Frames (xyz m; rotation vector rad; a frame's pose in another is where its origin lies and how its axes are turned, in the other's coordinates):
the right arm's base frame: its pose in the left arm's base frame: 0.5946 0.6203 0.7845 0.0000 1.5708 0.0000
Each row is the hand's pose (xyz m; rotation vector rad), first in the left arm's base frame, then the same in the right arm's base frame.
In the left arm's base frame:
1: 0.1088 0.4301 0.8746 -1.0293 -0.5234 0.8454
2: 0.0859 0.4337 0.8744 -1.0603 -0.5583 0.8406
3: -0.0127 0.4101 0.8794 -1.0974 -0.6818 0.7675
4: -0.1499 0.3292 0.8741 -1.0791 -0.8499 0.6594
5: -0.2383 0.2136 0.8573 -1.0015 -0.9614 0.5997
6: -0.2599 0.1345 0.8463 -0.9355 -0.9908 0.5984
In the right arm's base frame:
1: -0.0901 -0.1902 -0.4858 -1.5635 -1.8096 -0.1534
2: -0.0899 -0.1866 -0.5087 -1.5928 -1.8331 -0.1841
3: -0.0949 -0.2102 -0.6073 -1.5919 -1.9552 -0.2816
4: -0.0896 -0.2911 -0.7445 -1.5246 -2.1461 -0.3681
5: -0.0728 -0.4067 -0.8329 -1.4313 -2.2928 -0.3592
6: -0.0618 -0.4858 -0.8545 -1.3789 -2.3438 -0.3030

